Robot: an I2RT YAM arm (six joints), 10 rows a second.
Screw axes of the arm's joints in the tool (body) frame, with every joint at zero. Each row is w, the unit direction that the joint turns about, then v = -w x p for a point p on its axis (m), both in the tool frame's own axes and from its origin. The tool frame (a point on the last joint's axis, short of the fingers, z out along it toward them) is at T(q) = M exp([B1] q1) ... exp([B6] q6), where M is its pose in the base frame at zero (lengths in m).
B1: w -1 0 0 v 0 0.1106 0
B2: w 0 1 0 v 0.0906 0 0.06
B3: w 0 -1 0 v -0.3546 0 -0.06
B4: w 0 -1 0 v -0.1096 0 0
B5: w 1 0 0 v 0 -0.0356 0
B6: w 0 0 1 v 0 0 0
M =
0 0 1 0.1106
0 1 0 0
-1 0 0 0.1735
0 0 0 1
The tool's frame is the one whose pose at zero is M.
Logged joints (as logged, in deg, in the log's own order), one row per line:
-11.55, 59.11, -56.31, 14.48, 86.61, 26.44
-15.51, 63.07, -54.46, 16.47, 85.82, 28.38
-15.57, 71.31, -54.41, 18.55, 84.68, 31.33
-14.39, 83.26, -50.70, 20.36, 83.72, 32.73
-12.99, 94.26, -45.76, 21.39, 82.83, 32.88
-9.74, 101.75, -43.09, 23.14, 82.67, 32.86
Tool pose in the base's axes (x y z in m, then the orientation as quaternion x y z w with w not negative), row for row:
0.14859, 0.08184, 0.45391, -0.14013, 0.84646, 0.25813, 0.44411
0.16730, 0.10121, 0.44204, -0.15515, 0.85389, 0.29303, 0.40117
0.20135, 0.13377, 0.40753, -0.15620, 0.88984, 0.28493, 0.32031
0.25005, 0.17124, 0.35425, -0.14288, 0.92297, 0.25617, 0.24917
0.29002, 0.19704, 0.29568, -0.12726, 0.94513, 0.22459, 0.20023
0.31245, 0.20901, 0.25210, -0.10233, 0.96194, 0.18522, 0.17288
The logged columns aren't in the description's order. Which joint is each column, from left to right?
Columns, left to right: q5, q2, q4, q6, q3, q1.
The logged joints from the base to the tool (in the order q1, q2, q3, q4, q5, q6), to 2 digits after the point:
26.44, 59.11, 86.61, -56.31, -11.55, 14.48
28.38, 63.07, 85.82, -54.46, -15.51, 16.47
31.33, 71.31, 84.68, -54.41, -15.57, 18.55
32.73, 83.26, 83.72, -50.70, -14.39, 20.36
32.88, 94.26, 82.83, -45.76, -12.99, 21.39
32.86, 101.75, 82.67, -43.09, -9.74, 23.14

